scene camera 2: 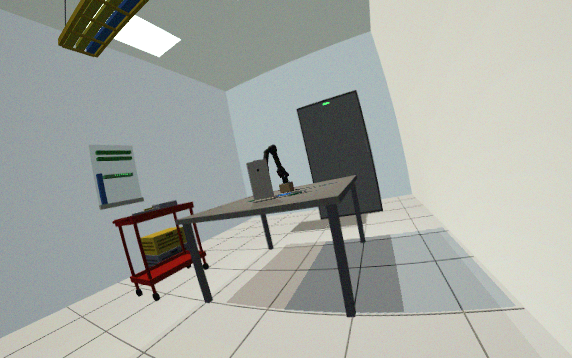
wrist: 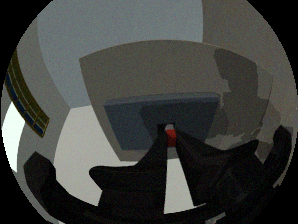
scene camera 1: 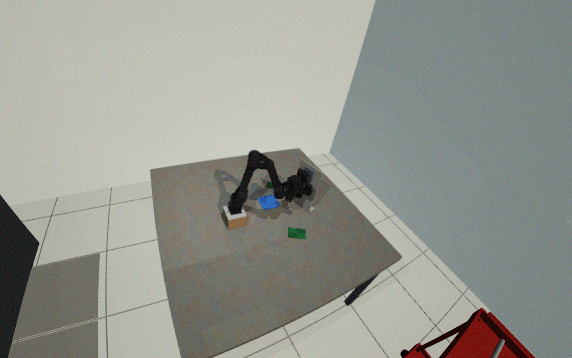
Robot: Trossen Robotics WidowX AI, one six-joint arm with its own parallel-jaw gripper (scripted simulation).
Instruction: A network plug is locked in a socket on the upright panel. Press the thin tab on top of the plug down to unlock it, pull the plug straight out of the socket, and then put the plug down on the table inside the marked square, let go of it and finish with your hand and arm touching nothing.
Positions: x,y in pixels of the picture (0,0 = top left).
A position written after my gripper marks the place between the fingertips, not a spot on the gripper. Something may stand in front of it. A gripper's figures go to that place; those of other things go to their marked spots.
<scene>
My gripper (wrist: pixel 169 133): 10 cm from the lens. An upright grey panel (wrist: pixel 215 95): 11 cm from the lens.
</scene>
